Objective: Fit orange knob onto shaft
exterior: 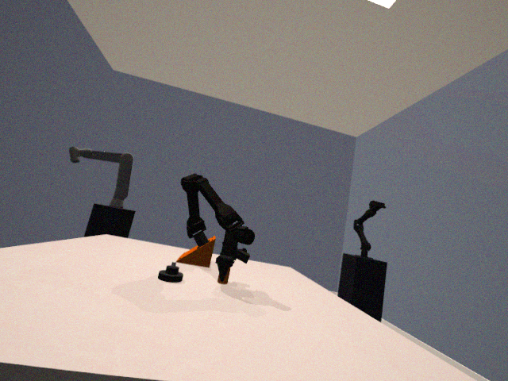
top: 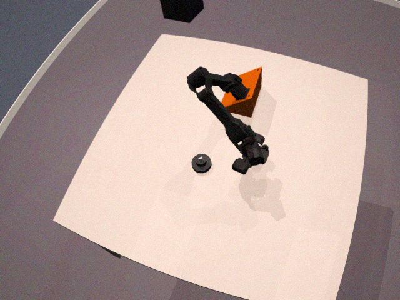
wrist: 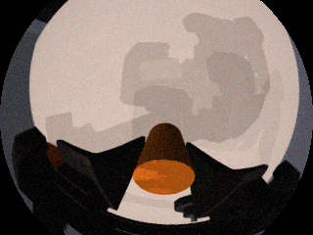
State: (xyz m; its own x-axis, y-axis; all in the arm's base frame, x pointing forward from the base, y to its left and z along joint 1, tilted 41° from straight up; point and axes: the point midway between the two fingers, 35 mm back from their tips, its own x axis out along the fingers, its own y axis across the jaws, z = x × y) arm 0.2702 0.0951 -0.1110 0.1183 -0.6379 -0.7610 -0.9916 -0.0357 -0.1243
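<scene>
Now: the orange knob 3 cm above my gripper tip. From my gripper tip the other things lie so: black round pedestal 18 cm to the right, 9 cm ahead, 2 cm above.
</scene>
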